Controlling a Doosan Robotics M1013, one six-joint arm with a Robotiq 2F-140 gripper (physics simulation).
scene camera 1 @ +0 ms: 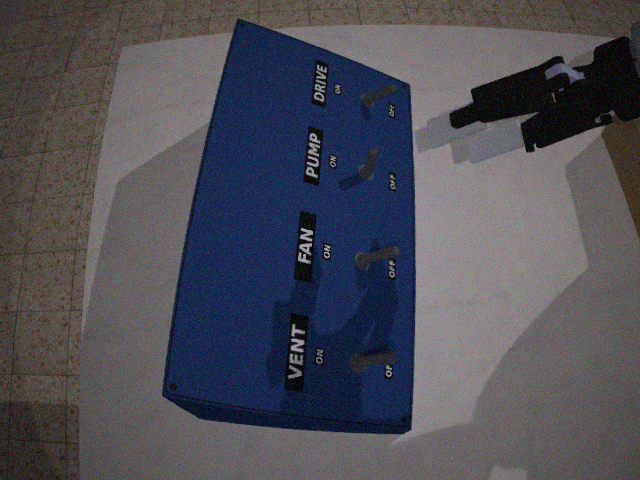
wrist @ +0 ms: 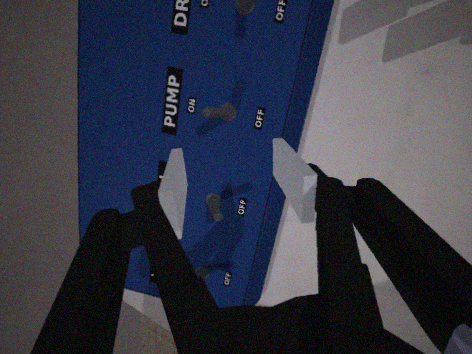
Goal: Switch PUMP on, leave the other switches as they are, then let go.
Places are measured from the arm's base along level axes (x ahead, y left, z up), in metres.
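Where they show: gripper, between the fingertips: (scene camera 1: 451,143) (wrist: 229,161).
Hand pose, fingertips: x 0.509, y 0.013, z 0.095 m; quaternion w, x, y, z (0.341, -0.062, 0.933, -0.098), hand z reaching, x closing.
Observation:
Things, the pixels of their top centre, and the offset from my fingertips. Level surfaces: height alone.
- PUMP lever, centre of its top: (wrist: 204,112) (scene camera 1: 372,150) dx +0.078, dy -0.031, dz -0.061 m
- DRIVE lever, centre of its top: (scene camera 1: 382,84) dx +0.055, dy -0.149, dz -0.073 m
- FAN lever, centre of its top: (scene camera 1: 381,248) (wrist: 205,213) dx +0.076, dy +0.090, dz -0.073 m
- VENT lever, centre of its top: (scene camera 1: 378,355) (wrist: 193,291) dx +0.087, dy +0.209, dz -0.073 m
- pale table top, height of its surface: dz -0.203 m
The blue switch panel (scene camera 1: 248,206) (wrist: 115,100) carries four grey toggle levers. The PUMP lever (scene camera 1: 370,164) (wrist: 220,112) tilts toward its ON label in the wrist view and stands at a different angle from the others in the scene view. The DRIVE lever (scene camera 1: 379,96) (wrist: 245,6), FAN lever (scene camera 1: 377,257) (wrist: 214,204) and VENT lever (scene camera 1: 373,360) (wrist: 202,272) lean toward OFF in the scene view. My gripper (scene camera 1: 436,147) (wrist: 229,161) is open with nothing between its pale fingertips. It is apart from the PUMP lever, back beyond the panel's OFF-side edge in the scene view.
The panel rests on a pale table top (scene camera 1: 465,232) (wrist: 370,110). A tiled floor (scene camera 1: 46,206) shows beyond the table. Shadows of the arm and gripper fall on the panel around FAN and VENT and on the table.

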